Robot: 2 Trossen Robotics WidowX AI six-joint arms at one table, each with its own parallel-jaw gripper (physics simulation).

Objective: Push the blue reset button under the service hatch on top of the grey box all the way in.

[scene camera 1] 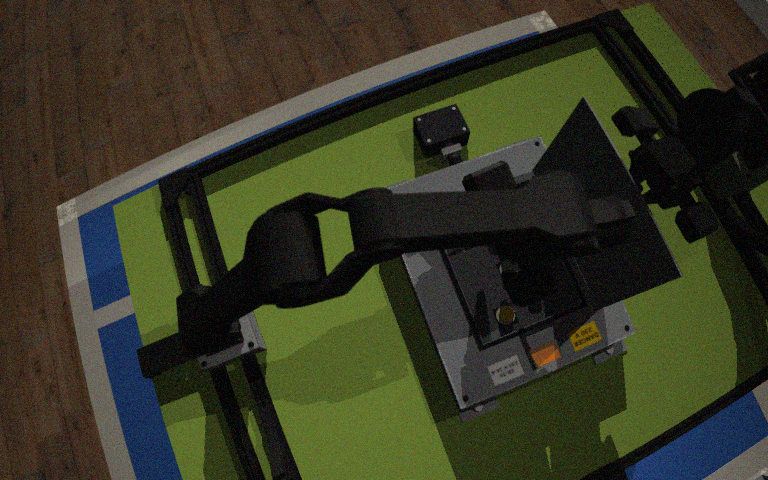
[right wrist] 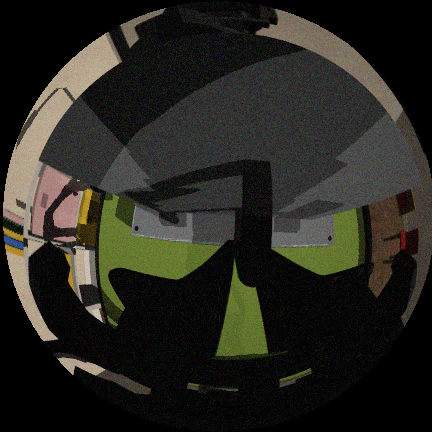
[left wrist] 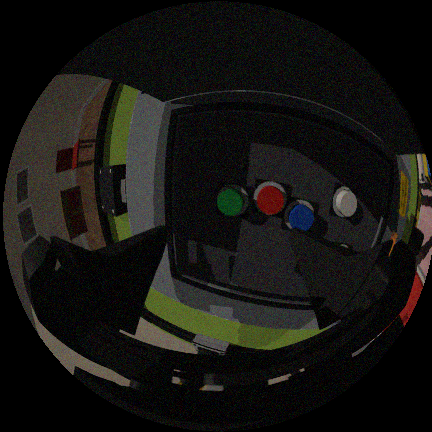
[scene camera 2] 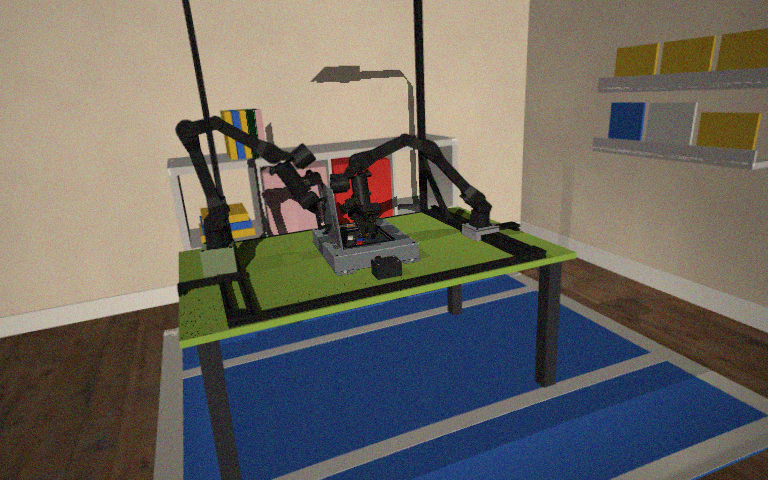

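Observation:
The grey box [scene camera 1: 472,376] [scene camera 2: 376,256] has its dark hatch [scene camera 1: 623,254] [right wrist: 280,110] raised. Inside, the blue button [left wrist: 301,218] sits in a pale ring, its cap standing proud of it, lower right of the red button [left wrist: 270,200]. A green button [left wrist: 230,202] and a whitish button [left wrist: 346,202] are in the same recess. My left gripper [left wrist: 230,233] [scene camera 2: 367,230] is open and empty, pointing down over the recess; in the left wrist view the blue button appears near its right finger. My right gripper [right wrist: 241,245] is shut on the hatch's black handle [right wrist: 256,200].
A yellow button [scene camera 1: 505,314] shows near the recess edge, by the orange label [scene camera 1: 545,356]. A small black box [scene camera 1: 441,129] [scene camera 2: 386,267] stands beside the grey box. The left arm [scene camera 1: 464,217] crosses above the recess and hides part of it. Strong shadows darken the recess.

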